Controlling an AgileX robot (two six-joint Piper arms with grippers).
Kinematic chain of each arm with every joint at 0, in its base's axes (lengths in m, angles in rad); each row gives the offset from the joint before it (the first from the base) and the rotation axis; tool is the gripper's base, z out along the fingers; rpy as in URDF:
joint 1: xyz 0 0 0.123 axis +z
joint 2: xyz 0 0 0 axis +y
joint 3: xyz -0.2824 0 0.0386 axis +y
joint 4: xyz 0.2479 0 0.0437 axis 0.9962 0 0.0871
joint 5: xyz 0 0 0 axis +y
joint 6: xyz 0.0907 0 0.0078 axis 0.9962 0 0.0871
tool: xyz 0 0 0 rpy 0 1.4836 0
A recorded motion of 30 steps. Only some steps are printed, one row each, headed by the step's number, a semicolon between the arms.
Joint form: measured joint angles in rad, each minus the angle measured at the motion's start. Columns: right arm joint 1, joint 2, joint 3, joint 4, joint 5, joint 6; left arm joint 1, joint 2, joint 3, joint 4, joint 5, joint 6.
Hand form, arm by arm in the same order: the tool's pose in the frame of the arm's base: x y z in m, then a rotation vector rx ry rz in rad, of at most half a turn. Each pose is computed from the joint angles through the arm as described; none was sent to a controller.
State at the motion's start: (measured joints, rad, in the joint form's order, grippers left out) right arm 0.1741 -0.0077 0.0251 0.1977 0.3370 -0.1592; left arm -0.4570 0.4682 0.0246 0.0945 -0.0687 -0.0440
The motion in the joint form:
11: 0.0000 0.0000 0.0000 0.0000 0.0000 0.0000; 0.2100 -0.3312 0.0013 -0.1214 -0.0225 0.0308
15: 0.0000 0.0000 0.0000 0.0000 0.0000 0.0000; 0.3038 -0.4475 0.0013 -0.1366 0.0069 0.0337
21: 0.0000 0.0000 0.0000 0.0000 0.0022 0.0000; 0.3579 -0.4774 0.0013 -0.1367 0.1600 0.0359
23: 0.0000 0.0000 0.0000 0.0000 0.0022 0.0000; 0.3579 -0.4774 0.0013 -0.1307 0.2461 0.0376
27: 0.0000 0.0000 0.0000 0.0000 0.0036 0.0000; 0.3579 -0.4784 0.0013 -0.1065 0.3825 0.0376
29: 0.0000 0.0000 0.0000 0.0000 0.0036 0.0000; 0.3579 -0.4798 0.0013 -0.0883 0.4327 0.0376
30: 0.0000 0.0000 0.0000 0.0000 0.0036 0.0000; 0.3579 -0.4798 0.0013 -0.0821 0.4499 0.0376
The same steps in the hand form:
11: 0.0518 0.0151 0.1752 -0.1800 1.8272 0.2013; 0.0662 -0.0165 0.2040 0.1592 1.5515 -0.2246
15: 0.0518 0.0151 0.1752 -0.1800 1.8272 0.2013; 0.0580 -0.0087 0.2087 0.0720 1.4688 -0.1652
21: 0.0518 0.0152 0.1750 -0.1805 1.8293 0.2015; 0.0565 -0.0060 0.1965 0.0420 1.5922 -0.1194
23: 0.0518 0.0152 0.1750 -0.1805 1.8293 0.2015; 0.0560 -0.0062 0.1887 0.0527 1.6780 -0.1117
27: 0.0517 0.0152 0.1749 -0.1808 1.8307 0.2016; 0.0538 -0.0057 0.1766 0.0763 1.8123 -0.0863
29: 0.0517 0.0152 0.1749 -0.1808 1.8307 0.2016; 0.0526 -0.0050 0.1722 0.0902 1.8602 -0.0670
30: 0.0517 0.0152 0.1749 -0.1808 1.8307 0.2016; 0.0522 -0.0048 0.1707 0.0947 1.8771 -0.0602

